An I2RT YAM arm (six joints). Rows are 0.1 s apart.
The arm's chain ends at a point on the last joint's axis. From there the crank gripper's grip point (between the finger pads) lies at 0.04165 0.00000 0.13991 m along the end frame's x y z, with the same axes.
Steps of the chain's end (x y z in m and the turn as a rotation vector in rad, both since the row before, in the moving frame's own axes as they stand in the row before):
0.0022 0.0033 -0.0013 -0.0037 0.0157 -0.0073
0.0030 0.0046 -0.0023 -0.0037 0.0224 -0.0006
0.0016 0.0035 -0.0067 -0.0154 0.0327 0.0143
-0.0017 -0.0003 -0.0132 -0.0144 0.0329 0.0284
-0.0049 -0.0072 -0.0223 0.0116 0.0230 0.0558
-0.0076 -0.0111 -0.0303 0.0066 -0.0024 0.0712
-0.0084 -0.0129 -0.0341 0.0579 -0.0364 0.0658
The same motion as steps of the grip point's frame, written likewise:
0.0044 0.0035 -0.0020 -0.0037 0.0157 -0.0073
0.0061 0.0051 -0.0033 -0.0037 0.0224 -0.0006
0.0061 0.0063 -0.0082 -0.0154 0.0327 0.0143
0.0028 0.0030 -0.0147 -0.0144 0.0329 0.0284
-0.0017 -0.0064 -0.0233 0.0116 0.0230 0.0558
-0.0080 -0.0091 -0.0302 0.0066 -0.0024 0.0712
-0.0133 -0.0185 -0.0328 0.0579 -0.0364 0.0658

